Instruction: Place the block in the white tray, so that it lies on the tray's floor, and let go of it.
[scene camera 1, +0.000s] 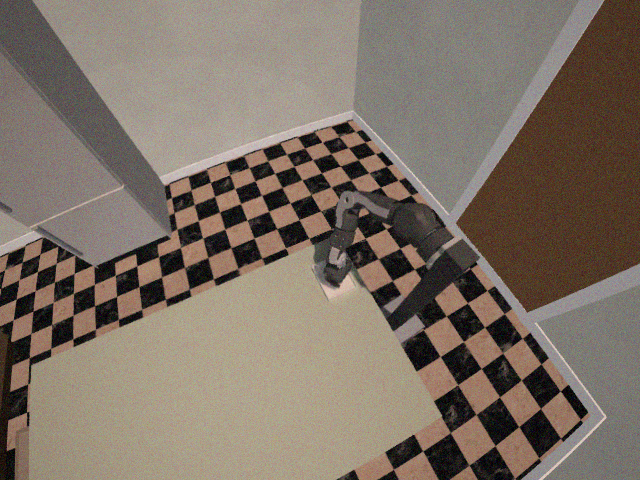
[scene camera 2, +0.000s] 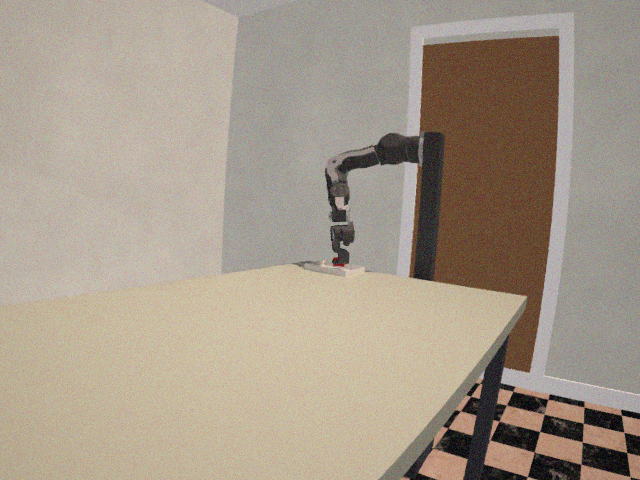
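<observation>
The white tray (scene camera 1: 338, 294) (scene camera 2: 353, 271) lies at the table's far corner, near the robot's mount. My gripper (scene camera 2: 339, 260) points down into the tray, its fingertips low at the level of the tray's rim. It is shut on the red block (scene camera 2: 338, 265), which shows in scene camera 2 as a small red patch between and below the fingertips. The near wall of the tray hides the block's underside, so whether it touches the tray's floor cannot be told. In scene camera 1 the gripper's body covers the fingertips and the block.
The pale table (scene camera 1: 232, 372) (scene camera 2: 258, 361) carries the tray by its far edge. The arm's dark post (scene camera 1: 434, 284) (scene camera 2: 430, 206) stands just beyond the table edge, right of the tray. A grey cabinet (scene camera 1: 134, 217) stands on the checkered floor away from the arm.
</observation>
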